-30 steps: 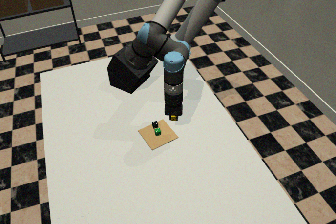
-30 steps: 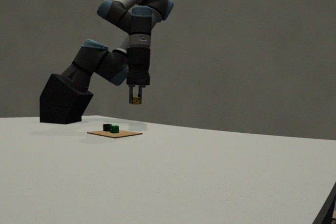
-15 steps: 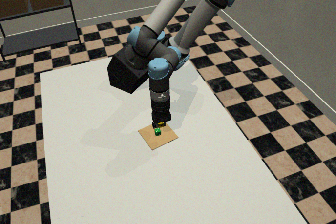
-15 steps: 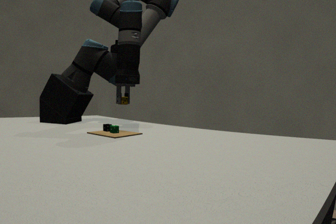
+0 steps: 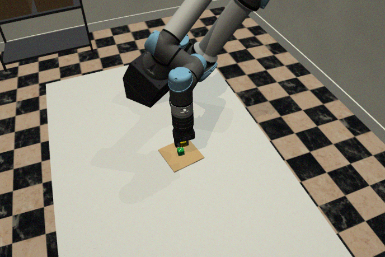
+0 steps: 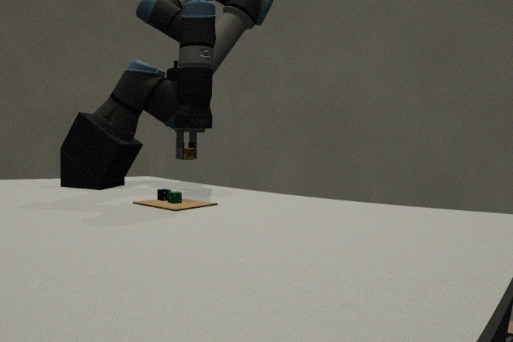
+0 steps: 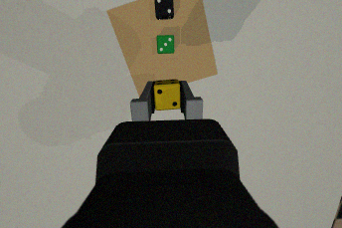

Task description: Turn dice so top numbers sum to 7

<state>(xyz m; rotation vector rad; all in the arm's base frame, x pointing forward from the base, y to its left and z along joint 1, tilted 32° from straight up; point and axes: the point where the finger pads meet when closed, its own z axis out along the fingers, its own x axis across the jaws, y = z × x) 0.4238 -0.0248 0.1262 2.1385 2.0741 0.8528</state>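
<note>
The green die is 11 cm below my hand and 5 cm behind it. Round my hand: yellow die (1 cm below); black die (11 cm below, 10 cm behind, 1 cm to the right); tan mat (12 cm below, 5 cm behind).
</note>
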